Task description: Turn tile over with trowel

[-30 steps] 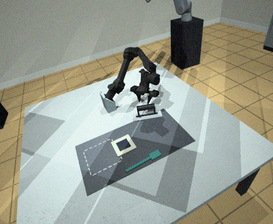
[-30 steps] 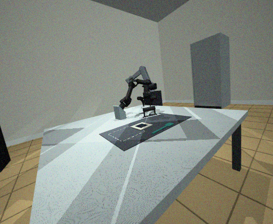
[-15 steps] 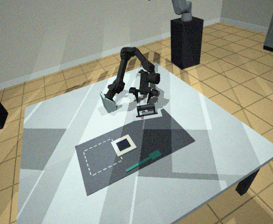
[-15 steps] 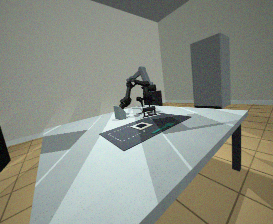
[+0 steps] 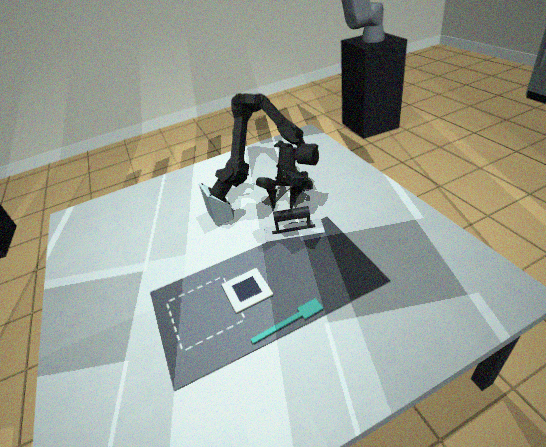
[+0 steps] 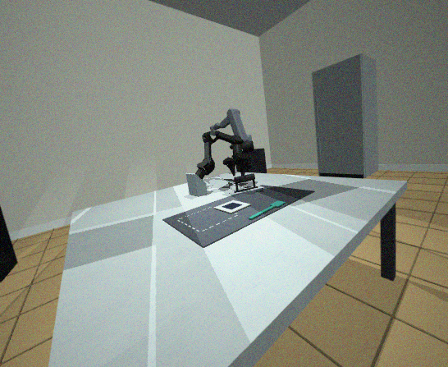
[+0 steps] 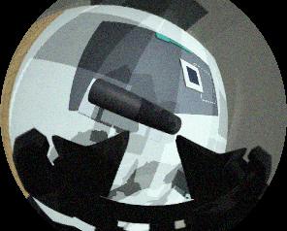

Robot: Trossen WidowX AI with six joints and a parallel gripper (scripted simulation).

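The dark mat is 220 mm ahead of my gripper tip, 150 mm to the right of it and 100 mm below it. Also, from my gripper tip: cream tile (210 mm ahead, 210 mm to the right, 80 mm below); then teal trowel (360 mm ahead, 120 mm to the right, 80 mm below).
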